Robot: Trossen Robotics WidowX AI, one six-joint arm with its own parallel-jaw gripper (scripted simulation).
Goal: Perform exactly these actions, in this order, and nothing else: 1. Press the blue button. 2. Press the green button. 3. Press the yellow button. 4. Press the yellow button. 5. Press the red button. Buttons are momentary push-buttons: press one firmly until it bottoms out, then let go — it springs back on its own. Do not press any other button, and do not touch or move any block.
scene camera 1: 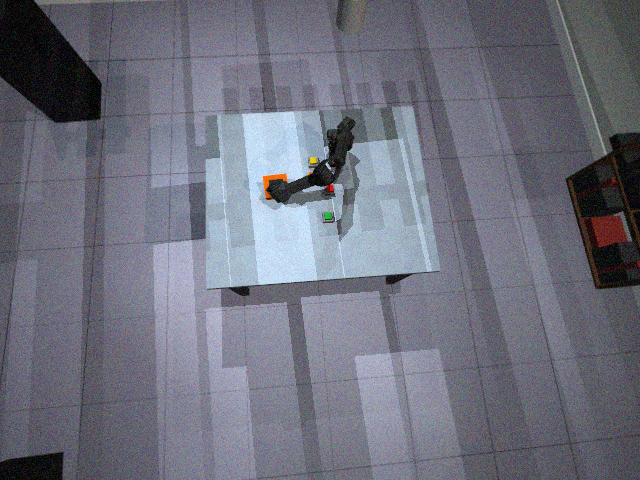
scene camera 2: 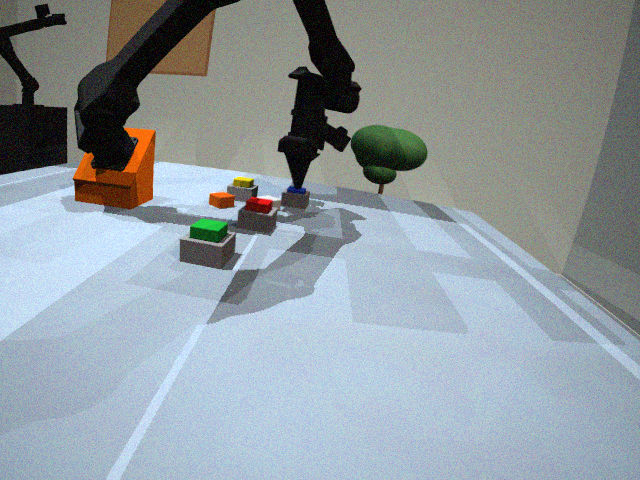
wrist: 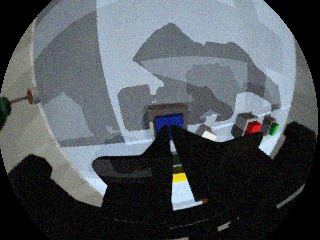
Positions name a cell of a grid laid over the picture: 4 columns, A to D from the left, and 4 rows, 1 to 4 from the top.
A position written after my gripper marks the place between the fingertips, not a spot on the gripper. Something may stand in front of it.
Note:
In view: my gripper (scene camera 2: B2).
My gripper shows as well in the wrist view (wrist: C3).

